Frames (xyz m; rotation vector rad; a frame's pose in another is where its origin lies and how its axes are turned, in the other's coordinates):
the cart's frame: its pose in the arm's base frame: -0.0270 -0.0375 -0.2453 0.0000 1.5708 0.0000
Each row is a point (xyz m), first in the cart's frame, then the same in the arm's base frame.
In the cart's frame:
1: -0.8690 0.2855 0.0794
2: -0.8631 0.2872 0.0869
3: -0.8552 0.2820 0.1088
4: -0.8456 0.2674 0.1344
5: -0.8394 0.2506 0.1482
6: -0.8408 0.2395 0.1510
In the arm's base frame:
1: 0.0524 0.2480 0.6237
2: 0.0599 0.2497 0.6178
3: 0.0818 0.2445 0.6099
4: 0.1074 0.2299 0.6003
5: 0.1212 0.2131 0.5941
6: 0.1240 0.2020 0.5955

